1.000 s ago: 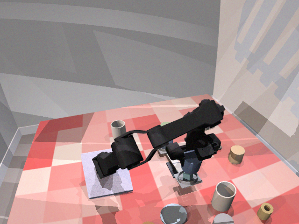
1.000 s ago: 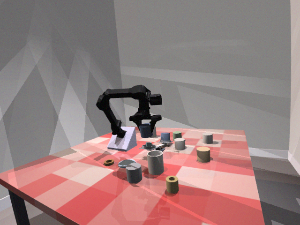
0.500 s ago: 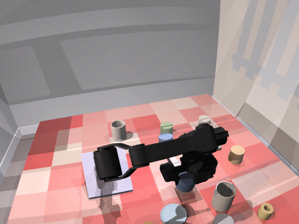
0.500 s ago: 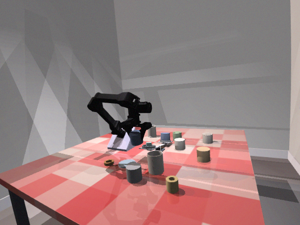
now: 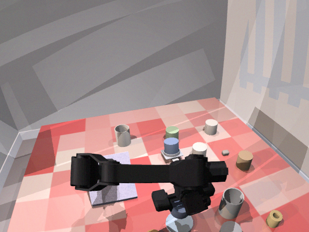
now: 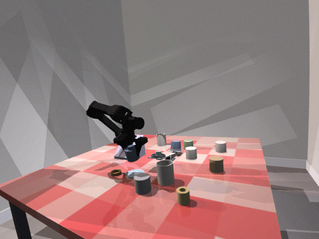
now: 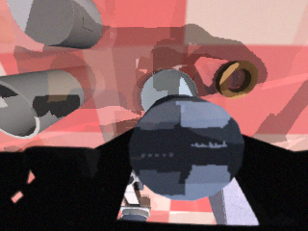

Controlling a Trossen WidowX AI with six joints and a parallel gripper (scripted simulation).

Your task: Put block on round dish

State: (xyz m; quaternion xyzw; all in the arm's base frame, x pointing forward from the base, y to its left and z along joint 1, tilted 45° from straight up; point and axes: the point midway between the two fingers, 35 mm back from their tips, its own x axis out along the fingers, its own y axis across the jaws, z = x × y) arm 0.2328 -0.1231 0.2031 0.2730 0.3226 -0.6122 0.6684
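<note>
Right now my gripper tip is 110 mm past the brown ring, 100 mm above it and 40 mm to the left of it. From my gripper tip the other things lie so: teal block: 120 mm to the left, 90 mm ahead, 20 mm below; then round dish: 110 mm below; then blue cup: 20 mm to the right, 10 mm above.
</note>
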